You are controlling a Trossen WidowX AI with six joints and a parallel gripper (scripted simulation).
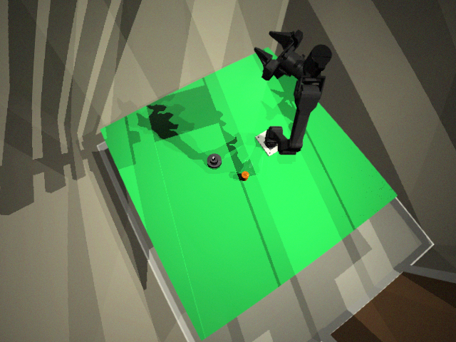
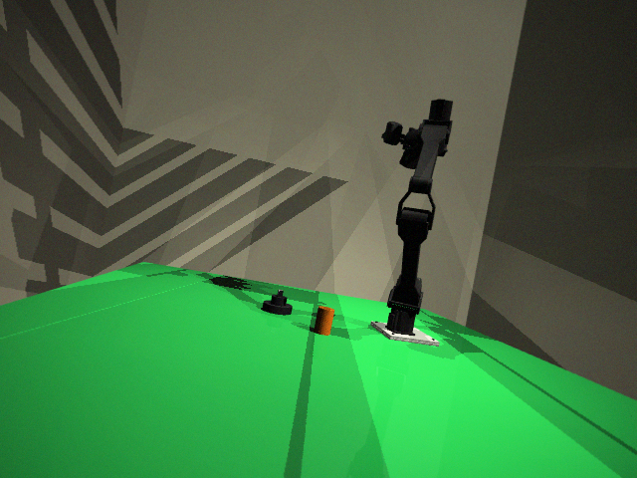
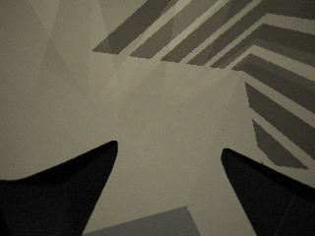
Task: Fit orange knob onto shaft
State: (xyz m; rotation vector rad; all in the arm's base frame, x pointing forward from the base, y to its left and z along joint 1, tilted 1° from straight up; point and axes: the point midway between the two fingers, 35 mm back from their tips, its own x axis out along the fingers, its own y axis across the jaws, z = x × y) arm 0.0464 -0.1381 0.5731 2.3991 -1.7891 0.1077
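Right now the orange knob is 19 cm ahead of my gripper tip, 24 cm to the left of it and 55 cm below it. The rest, counted from my gripper tip: round pedestal: 28 cm ahead, 6 cm to the left, 56 cm below.
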